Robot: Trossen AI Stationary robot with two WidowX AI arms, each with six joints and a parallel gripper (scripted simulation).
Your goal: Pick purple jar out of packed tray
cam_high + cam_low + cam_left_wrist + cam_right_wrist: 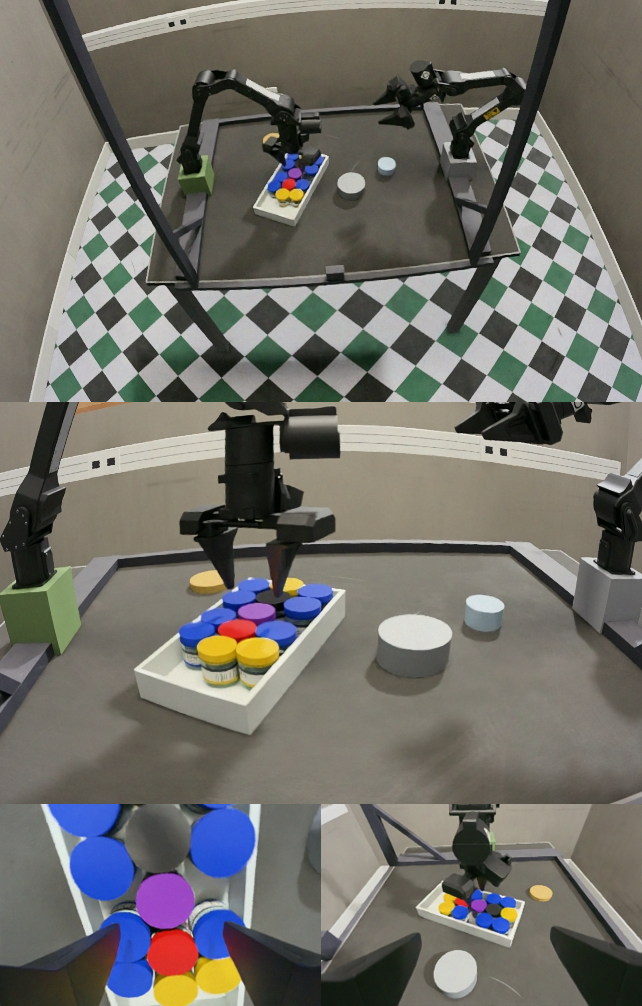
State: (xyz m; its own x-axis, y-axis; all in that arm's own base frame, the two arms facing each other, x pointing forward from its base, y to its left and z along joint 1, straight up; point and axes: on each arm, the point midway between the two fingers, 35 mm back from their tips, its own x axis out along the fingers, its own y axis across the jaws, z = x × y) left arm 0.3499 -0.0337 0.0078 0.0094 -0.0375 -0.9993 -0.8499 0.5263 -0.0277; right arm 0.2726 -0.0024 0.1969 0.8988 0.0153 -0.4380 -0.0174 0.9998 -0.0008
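Now: the purple jar 10 mm ahead of my left hand and 80 mm below it. The rest, counted from my left hand: flat yellow disc: 220 mm ahead, 90 mm to the left, 100 mm below; red jar: 40 mm behind, 20 mm to the left, 80 mm below; grey cylinder: 40 mm behind, 180 mm to the right, 90 mm below.
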